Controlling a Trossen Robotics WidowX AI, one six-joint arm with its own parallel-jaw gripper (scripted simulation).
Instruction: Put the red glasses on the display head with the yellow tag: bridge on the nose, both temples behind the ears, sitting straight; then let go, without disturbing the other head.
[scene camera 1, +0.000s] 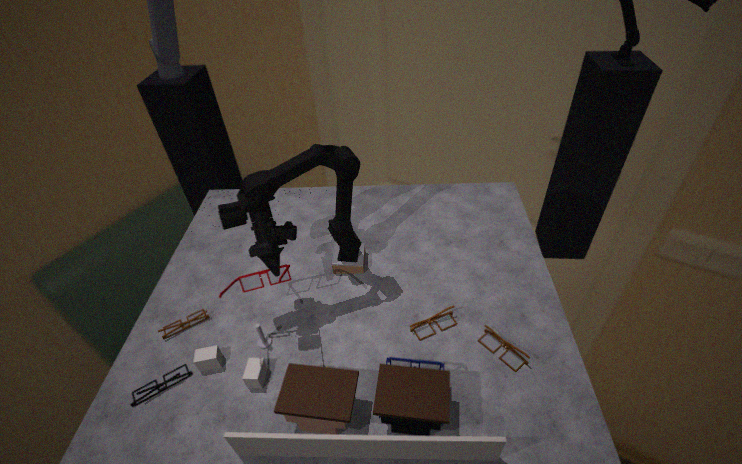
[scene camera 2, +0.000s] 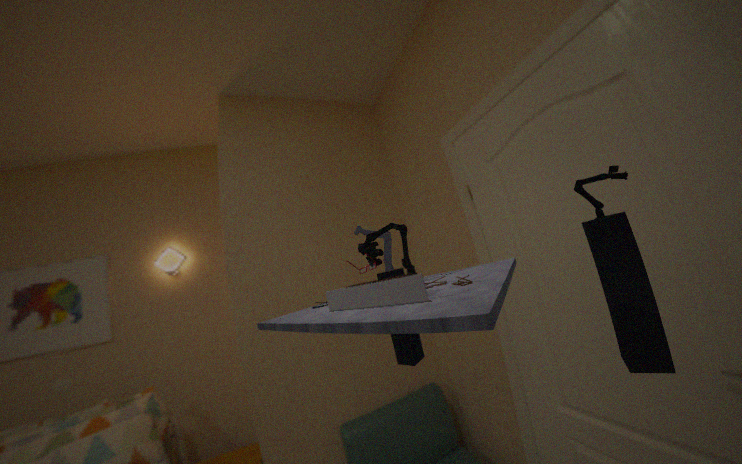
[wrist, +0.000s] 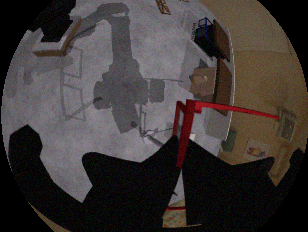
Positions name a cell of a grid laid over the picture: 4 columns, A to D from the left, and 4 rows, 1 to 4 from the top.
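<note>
My gripper (scene camera 1: B3), a display head (scene camera 1: C4). White board (wrist: C3), a display head (wrist: C2), my gripper again (wrist: C3).
</note>
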